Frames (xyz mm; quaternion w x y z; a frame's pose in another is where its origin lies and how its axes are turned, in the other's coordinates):
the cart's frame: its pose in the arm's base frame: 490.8 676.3 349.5 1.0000 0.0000 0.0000 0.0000
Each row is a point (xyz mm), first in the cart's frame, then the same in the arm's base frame.
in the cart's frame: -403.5 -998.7 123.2
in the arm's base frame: 87.3 -322.4 472.7
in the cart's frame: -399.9 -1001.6 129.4
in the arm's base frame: 90.9 -325.3 478.9
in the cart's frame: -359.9 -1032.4 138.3
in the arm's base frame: 130.9 -356.1 487.8
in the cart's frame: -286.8 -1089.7 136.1
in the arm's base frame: 204.0 -413.4 485.6
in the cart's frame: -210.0 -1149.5 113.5
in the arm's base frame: 280.8 -473.2 463.0
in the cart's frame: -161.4 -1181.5 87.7
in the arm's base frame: 329.4 -505.2 437.2
